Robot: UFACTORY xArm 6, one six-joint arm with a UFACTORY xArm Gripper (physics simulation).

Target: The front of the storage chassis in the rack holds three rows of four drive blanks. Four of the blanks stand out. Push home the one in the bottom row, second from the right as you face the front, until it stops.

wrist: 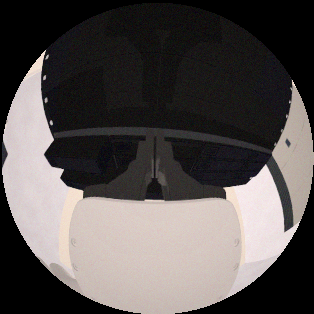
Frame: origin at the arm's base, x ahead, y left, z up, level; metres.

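Seen in the pictures: gripper, between the fingertips: (154,139).
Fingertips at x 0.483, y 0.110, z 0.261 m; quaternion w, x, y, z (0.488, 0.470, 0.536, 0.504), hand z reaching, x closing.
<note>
A point is followed by its place in that frame.
The storage chassis (225,95) @(x 0.494, y 0.187, z 0.199 m) is a large, very dark block across the top of the wrist view, with a thin grey edge (100,132) @(x 0.495, y 0.047, z 0.257 m) along its front. Below that edge are dark drive blanks. One blank (75,156) @(x 0.459, y 0.027, z 0.260 m) at the left stands out from the front, and a dark block corner (75,178) @(x 0.468, y -0.012, z 0.316 m) shows below it. More blank faces (220,162) @(x 0.477, y 0.214, z 0.294 m) lie to the right, too dark to separate clearly. My gripper (154,139) @(x 0.483, y 0.110, z 0.261 m) is shut and empty, its fingertips at the chassis front near the middle. The fingers hide the blank there; contact and its depth cannot be told.
Small pale dots line both sides of the chassis. At the right are a dark curved strip (283,195) and a beige surface (302,165) with a small dark rectangle (288,143). A pale surface (30,175) lies at the left. My gripper's light housing fills the lower middle.
</note>
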